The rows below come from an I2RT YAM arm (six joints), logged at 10 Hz.
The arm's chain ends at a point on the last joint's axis. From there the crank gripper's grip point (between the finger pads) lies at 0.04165 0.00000 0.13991 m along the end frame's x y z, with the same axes.
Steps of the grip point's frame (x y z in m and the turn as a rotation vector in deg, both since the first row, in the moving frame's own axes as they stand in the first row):
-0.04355, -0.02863, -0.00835, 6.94, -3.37, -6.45
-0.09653, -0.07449, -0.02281, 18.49, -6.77, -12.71
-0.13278, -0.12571, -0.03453, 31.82, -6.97, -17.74
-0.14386, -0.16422, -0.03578, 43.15, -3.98, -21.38
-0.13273, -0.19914, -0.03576, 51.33, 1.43, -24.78
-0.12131, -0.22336, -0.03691, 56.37, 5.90, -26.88
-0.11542, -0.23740, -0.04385, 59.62, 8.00, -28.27
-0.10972, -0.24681, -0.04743, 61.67, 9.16, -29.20
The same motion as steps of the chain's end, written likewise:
-0.03408, -0.00742, -0.00924, 6.94, -3.37, -6.45
-0.07422, -0.02263, -0.01798, 18.49, -6.77, -12.71
-0.10308, -0.04250, -0.01396, 31.82, -6.97, -17.74
-0.11391, -0.05782, 0.00487, 43.15, -3.98, -21.38
-0.10714, -0.07803, 0.02424, 51.33, 1.43, -24.78
-0.09947, -0.09460, 0.03715, 56.37, 5.90, -26.88
-0.09391, -0.10450, 0.03913, 59.62, 8.00, -28.27
-0.08785, -0.11158, 0.04119, 61.67, 9.16, -29.20

